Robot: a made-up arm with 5 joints.
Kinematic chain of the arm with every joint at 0, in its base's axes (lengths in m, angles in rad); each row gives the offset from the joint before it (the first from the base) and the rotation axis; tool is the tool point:
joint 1: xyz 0 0 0.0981 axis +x
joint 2: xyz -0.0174 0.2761 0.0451 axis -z
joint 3: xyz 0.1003 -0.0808 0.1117 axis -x
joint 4: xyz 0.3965 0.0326 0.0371 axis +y
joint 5: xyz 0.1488 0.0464 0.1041 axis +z
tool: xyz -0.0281 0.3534 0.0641
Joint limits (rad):
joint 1: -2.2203..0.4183
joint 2: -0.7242..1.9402
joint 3: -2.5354..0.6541
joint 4: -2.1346..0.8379
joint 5: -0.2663..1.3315
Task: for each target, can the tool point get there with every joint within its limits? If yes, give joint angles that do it. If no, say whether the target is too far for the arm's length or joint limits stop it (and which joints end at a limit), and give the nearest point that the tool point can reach.
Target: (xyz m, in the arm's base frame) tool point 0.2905 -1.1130 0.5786
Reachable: no: joint limits stop it (at a limit: joint 1, joint 5) | nearest point 0.1959 -0.6771 0.4288 | short by 0.471 m
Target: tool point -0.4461 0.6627 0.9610
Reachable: no: joint limits stop it (at a limit: joint 5) | nearest point -0.3489 0.4441 0.6764 | short by 0.372 m
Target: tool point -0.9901 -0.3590 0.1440
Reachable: no: joint limits stop it (at a limit: joint 1, joint 2, joint 3, joint 5) | nearest point -0.7839 -0.2774 0.2363 | short by 0.240 m
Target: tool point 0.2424 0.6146 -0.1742
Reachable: yes | joints -0.6764 -0.2331 0.2810 -0.7324 0.5533
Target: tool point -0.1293 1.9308 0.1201
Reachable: no: too far | nearest point 0.2023 1.0492 0.1101 | short by 0.942 m
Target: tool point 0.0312 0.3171 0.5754
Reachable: yes | joints -0.9677 0.7686 -1.7701 -0.9907 0.2486
